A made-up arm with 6 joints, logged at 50 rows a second.
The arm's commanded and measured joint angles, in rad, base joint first. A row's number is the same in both.
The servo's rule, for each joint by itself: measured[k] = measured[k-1] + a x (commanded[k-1-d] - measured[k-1]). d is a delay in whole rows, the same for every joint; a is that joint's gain. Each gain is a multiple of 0.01, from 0.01 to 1. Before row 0 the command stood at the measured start. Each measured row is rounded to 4 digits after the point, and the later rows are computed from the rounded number. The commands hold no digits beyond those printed.
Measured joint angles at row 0:
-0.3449 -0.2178 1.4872 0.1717 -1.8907 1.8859
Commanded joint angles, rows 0 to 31:
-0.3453 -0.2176 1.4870 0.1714 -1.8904 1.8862
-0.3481 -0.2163 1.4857 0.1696 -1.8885 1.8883
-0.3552 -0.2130 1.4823 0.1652 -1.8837 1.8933
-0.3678 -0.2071 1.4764 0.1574 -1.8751 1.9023
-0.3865 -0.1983 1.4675 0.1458 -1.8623 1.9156
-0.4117 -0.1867 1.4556 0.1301 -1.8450 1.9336
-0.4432 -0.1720 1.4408 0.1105 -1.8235 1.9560
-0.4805 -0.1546 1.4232 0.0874 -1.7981 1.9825
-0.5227 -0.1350 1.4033 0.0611 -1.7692 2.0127
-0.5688 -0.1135 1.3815 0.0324 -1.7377 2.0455
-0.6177 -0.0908 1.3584 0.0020 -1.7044 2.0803
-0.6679 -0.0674 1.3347 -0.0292 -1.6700 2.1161
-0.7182 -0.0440 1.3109 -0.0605 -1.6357 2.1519
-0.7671 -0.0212 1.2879 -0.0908 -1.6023 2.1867
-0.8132 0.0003 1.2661 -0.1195 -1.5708 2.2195
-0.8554 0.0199 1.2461 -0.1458 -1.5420 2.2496
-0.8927 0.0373 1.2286 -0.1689 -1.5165 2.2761
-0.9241 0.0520 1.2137 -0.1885 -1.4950 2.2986
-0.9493 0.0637 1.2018 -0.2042 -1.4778 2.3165
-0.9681 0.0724 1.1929 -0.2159 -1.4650 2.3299
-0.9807 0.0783 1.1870 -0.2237 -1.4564 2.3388
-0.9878 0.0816 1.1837 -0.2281 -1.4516 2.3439
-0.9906 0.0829 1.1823 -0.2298 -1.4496 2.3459
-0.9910 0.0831 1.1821 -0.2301 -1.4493 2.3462
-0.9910 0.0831 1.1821 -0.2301 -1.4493 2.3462
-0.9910 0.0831 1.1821 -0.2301 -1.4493 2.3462
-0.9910 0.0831 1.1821 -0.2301 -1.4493 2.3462
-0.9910 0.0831 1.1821 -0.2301 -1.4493 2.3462
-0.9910 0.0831 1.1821 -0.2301 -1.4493 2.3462
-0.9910 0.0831 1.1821 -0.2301 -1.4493 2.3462
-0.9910 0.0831 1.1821 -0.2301 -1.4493 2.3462
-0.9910 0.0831 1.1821 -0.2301 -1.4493 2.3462
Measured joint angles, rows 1 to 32:
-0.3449 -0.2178 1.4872 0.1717 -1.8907 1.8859
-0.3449 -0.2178 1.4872 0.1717 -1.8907 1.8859
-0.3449 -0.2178 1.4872 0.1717 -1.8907 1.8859
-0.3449 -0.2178 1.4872 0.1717 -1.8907 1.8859
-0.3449 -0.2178 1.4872 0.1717 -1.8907 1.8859
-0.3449 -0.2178 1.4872 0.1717 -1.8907 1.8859
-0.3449 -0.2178 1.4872 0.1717 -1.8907 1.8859
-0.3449 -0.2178 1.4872 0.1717 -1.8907 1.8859
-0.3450 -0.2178 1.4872 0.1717 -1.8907 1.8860
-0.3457 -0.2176 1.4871 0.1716 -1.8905 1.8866
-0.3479 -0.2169 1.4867 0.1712 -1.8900 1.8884
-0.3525 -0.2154 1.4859 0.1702 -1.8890 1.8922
-0.3603 -0.2128 1.4844 0.1685 -1.8871 1.8985
-0.3721 -0.2089 1.4821 0.1658 -1.8842 1.9080
-0.3885 -0.2034 1.4788 0.1619 -1.8800 1.9210
-0.4097 -0.1961 1.4744 0.1567 -1.8743 1.9376
-0.4357 -0.1869 1.4687 0.1500 -1.8669 1.9579
-0.4663 -0.1759 1.4617 0.1418 -1.8579 1.9816
-0.5011 -0.1631 1.4534 0.1320 -1.8472 2.0082
-0.5395 -0.1487 1.4439 0.1207 -1.8348 2.0373
-0.5806 -0.1330 1.4333 0.1080 -1.8209 2.0682
-0.6235 -0.1162 1.4217 0.0941 -1.8056 2.1002
-0.6671 -0.0987 1.4093 0.0791 -1.7892 2.1324
-0.7104 -0.0809 1.3962 0.0634 -1.7719 2.1640
-0.7523 -0.0632 1.3828 0.0471 -1.7540 2.1943
-0.7918 -0.0459 1.3693 0.0306 -1.7359 2.2225
-0.8280 -0.0295 1.3559 0.0142 -1.7178 2.2479
-0.8602 -0.0142 1.3429 -0.0019 -1.7001 2.2700
-0.8879 -0.0003 1.3304 -0.0174 -1.6830 2.2886
-0.9109 0.0120 1.3187 -0.0321 -1.6668 2.3035
-0.9292 0.0226 1.3078 -0.0459 -1.6516 2.3149
-0.9434 0.0317 1.2977 -0.0588 -1.6374 2.3234
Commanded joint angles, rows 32 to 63:
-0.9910 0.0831 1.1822 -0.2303 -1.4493 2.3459
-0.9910 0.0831 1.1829 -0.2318 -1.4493 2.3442
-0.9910 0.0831 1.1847 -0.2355 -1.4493 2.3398
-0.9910 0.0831 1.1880 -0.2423 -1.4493 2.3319
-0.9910 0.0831 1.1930 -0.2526 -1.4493 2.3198
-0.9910 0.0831 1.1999 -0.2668 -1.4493 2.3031
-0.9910 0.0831 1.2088 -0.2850 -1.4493 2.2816
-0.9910 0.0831 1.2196 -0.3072 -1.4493 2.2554
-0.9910 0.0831 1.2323 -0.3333 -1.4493 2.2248
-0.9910 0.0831 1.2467 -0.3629 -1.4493 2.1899
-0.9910 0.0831 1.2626 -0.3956 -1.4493 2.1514
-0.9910 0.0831 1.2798 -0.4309 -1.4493 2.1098
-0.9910 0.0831 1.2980 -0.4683 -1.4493 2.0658
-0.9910 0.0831 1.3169 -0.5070 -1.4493 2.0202
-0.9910 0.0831 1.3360 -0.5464 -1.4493 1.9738
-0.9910 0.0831 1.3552 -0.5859 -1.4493 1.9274
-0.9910 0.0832 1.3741 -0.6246 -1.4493 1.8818
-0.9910 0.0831 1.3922 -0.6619 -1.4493 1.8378
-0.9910 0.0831 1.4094 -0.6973 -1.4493 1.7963
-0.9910 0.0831 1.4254 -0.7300 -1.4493 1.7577
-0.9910 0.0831 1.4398 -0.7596 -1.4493 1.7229
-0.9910 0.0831 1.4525 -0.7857 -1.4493 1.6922
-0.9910 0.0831 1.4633 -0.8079 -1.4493 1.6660
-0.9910 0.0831 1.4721 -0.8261 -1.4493 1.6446
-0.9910 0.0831 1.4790 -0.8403 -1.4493 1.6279
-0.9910 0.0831 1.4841 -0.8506 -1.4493 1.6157
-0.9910 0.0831 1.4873 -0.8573 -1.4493 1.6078
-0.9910 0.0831 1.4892 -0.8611 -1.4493 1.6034
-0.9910 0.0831 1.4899 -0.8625 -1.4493 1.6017
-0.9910 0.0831 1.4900 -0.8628 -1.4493 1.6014
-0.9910 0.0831 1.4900 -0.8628 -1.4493 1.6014
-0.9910 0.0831 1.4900 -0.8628 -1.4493 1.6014
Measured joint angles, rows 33 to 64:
-0.9543 0.0394 1.2885 -0.0708 -1.6242 2.3296
-0.9627 0.0460 1.2800 -0.0820 -1.6120 2.3341
-0.9692 0.0516 1.2722 -0.0924 -1.6006 2.3374
-0.9742 0.0563 1.2650 -0.1020 -1.5900 2.3398
-0.9781 0.0603 1.2584 -0.1110 -1.5802 2.3415
-0.9811 0.0637 1.2523 -0.1193 -1.5710 2.3428
-0.9834 0.0666 1.2467 -0.1271 -1.5625 2.3437
-0.9851 0.0691 1.2415 -0.1343 -1.5546 2.3444
-0.9865 0.0712 1.2368 -0.1410 -1.5472 2.3448
-0.9875 0.0730 1.2325 -0.1474 -1.5403 2.3446
-0.9883 0.0745 1.2287 -0.1536 -1.5339 2.3433
-0.9889 0.0758 1.2254 -0.1598 -1.5280 2.3402
-0.9894 0.0769 1.2228 -0.1663 -1.5225 2.3347
-0.9898 0.0778 1.2210 -0.1733 -1.5174 2.3262
-0.9901 0.0786 1.2200 -0.1811 -1.5126 2.3142
-0.9903 0.0793 1.2200 -0.1899 -1.5082 2.2983
-0.9905 0.0799 1.2210 -0.1999 -1.5041 2.2785
-0.9906 0.0804 1.2231 -0.2113 -1.5003 2.2546
-0.9907 0.0808 1.2263 -0.2242 -1.4967 2.2267
-0.9908 0.0811 1.2306 -0.2387 -1.4934 2.1951
-0.9908 0.0814 1.2360 -0.2548 -1.4903 2.1602
-0.9908 0.0817 1.2425 -0.2725 -1.4874 2.1224
-0.9908 0.0819 1.2500 -0.2917 -1.4847 2.0823
-0.9908 0.0821 1.2584 -0.3123 -1.4822 2.0405
-0.9908 0.0823 1.2677 -0.3342 -1.4799 1.9977
-0.9908 0.0824 1.2777 -0.3571 -1.4778 1.9545
-0.9908 0.0825 1.2882 -0.3809 -1.4758 1.9118
-0.9908 0.0826 1.2992 -0.4053 -1.4739 1.8702
-0.9908 0.0827 1.3104 -0.4301 -1.4722 1.8304
-0.9908 0.0828 1.3218 -0.4550 -1.4706 1.7931
-0.9908 0.0828 1.3331 -0.4797 -1.4691 1.7588
-0.9908 0.0828 1.3442 -0.5039 -1.4677 1.7280

